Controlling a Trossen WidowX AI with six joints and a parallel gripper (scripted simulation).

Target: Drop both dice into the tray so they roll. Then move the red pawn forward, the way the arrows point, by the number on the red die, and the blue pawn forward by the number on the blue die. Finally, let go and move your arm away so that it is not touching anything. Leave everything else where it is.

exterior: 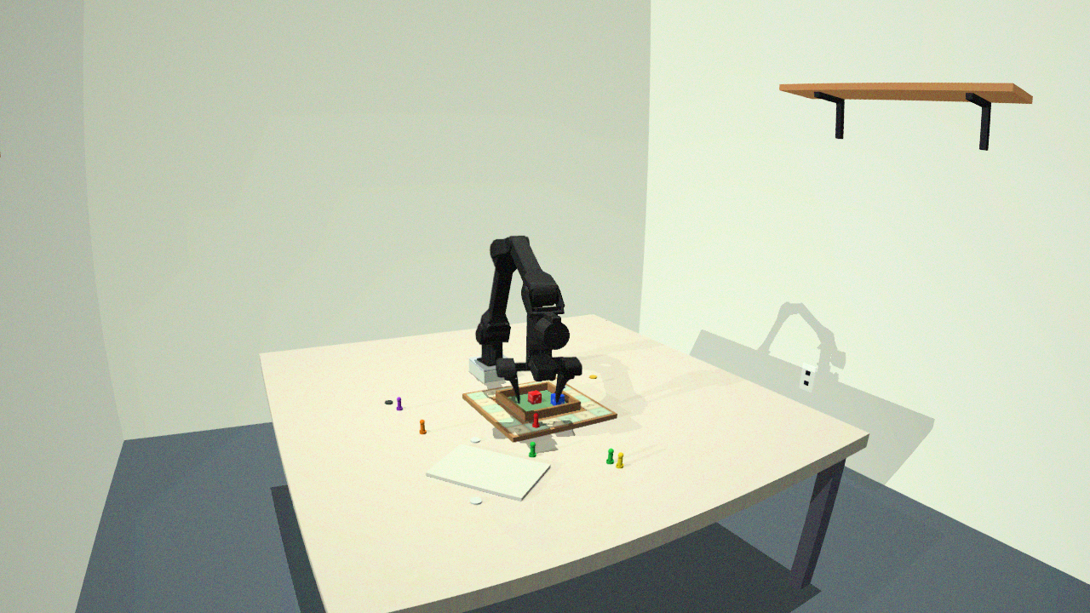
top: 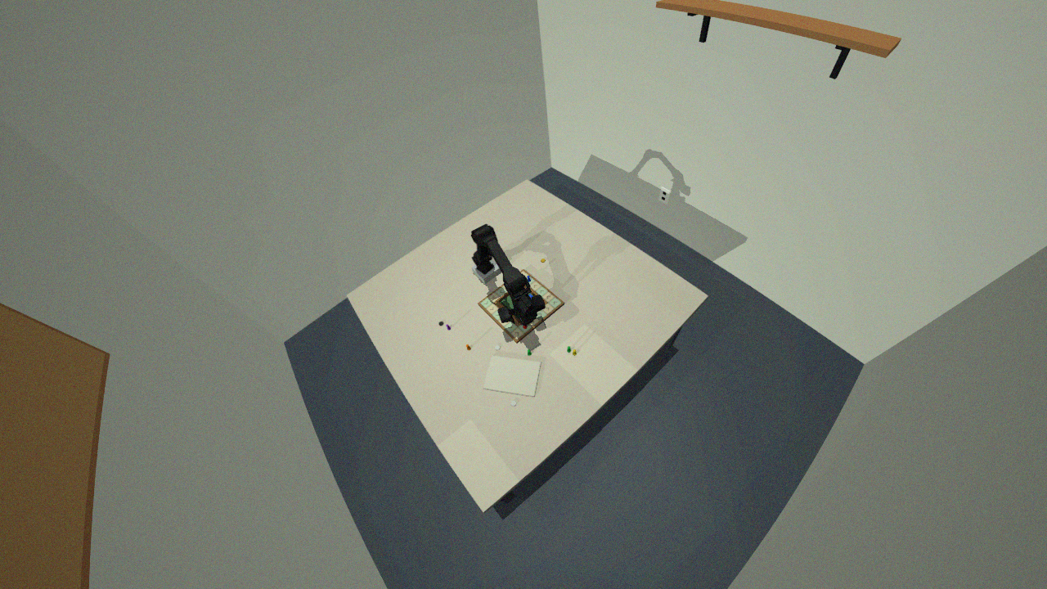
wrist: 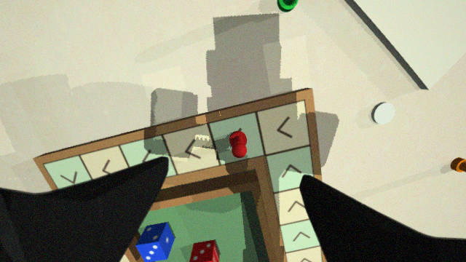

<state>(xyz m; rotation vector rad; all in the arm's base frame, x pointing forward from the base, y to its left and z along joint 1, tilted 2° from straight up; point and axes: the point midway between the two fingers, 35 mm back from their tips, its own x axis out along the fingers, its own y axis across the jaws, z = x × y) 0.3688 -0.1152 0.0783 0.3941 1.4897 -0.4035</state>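
Right now my gripper tip is 4 cm above the red pawn. The rest, counted from my gripper tip: white card: 11 cm ahead, 20 cm to the right, 7 cm below; green tray: 10 cm behind, 8 cm to the left, 7 cm below; blue pawn: 16 cm behind, 20 cm to the left, 4 cm below.
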